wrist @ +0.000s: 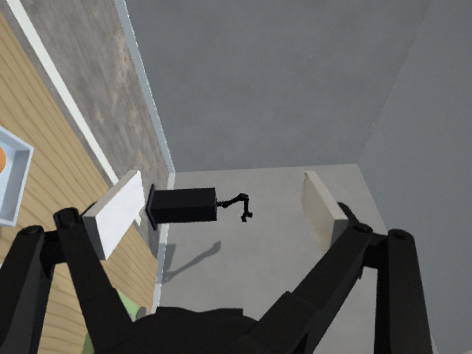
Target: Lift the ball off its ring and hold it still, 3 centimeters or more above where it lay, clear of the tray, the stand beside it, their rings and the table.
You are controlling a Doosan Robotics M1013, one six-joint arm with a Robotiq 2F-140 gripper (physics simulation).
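Frame: origin at the arm's base, x ahead, y left, z up, level; millimetres.
Where they show: gripper, fingertip midpoint: [222,187].
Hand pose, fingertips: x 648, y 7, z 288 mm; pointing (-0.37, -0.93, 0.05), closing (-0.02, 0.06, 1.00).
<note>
After its pixels a point has its place.
Part of an orange ball [2,159] {x 607, y -98, z 11 mm} shows at the left edge of the wrist view, cut off by the frame. It is inside a pale blue tray [19,172] {x 540, y -150, z -37 mm}, of which one end with raised walls shows. My gripper [222,187] {x 648, y 7, z 287 mm} is wide open with nothing between its two pale finger pads. It points sideways past the table, and the ball and tray are off to the left, outside the fingers. The ball's ring and the stand cannot be made out.
The wooden table top [60,150] {x 482, y -278, z -56 mm} runs along the left, with a green patch [127,304] {x 81, y -113, z -5 mm} near the bottom, partly behind the left finger linkage. Beyond the table are a dark pedestal [185,205] with a small black arm [245,200], a white floor strip [65,95] and grey walls.
</note>
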